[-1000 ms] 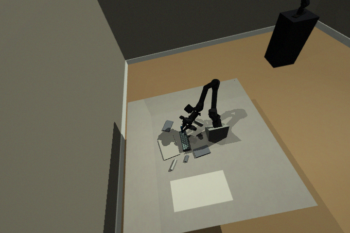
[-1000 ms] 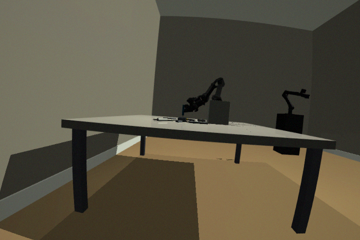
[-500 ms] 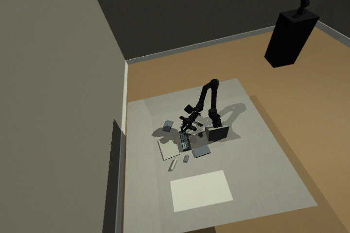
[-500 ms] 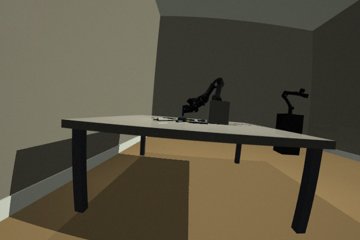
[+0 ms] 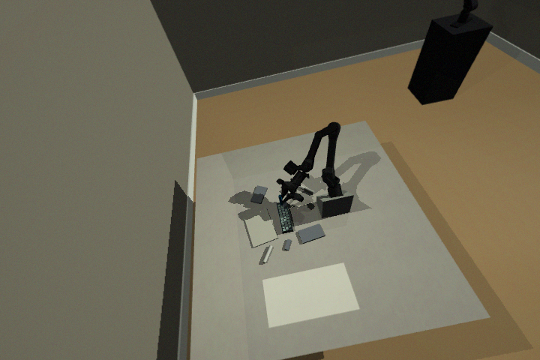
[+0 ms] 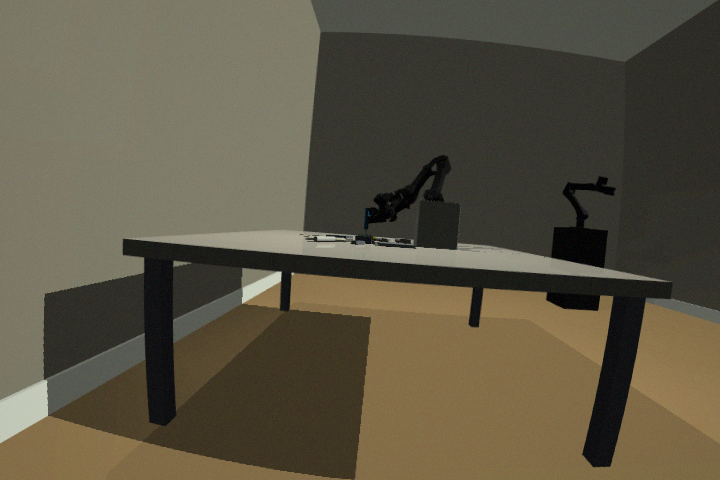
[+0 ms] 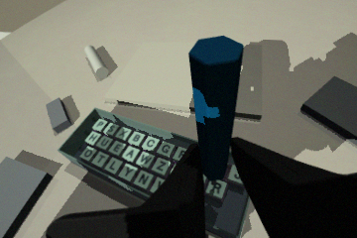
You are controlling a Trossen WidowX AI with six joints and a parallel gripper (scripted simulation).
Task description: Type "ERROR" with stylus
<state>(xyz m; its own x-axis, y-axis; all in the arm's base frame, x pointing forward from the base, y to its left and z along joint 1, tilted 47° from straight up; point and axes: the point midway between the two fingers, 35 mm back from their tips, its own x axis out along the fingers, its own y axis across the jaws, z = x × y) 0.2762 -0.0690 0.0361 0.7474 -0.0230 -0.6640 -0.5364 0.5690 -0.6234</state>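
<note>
My gripper tip is 19 cm to the right of the grey block, 13 cm past it and 8 cm above it. Round my gripper tip: blue stylus 2 cm below; notepad 15 cm ahead, 10 cm to the left, 8 cm below.
</note>
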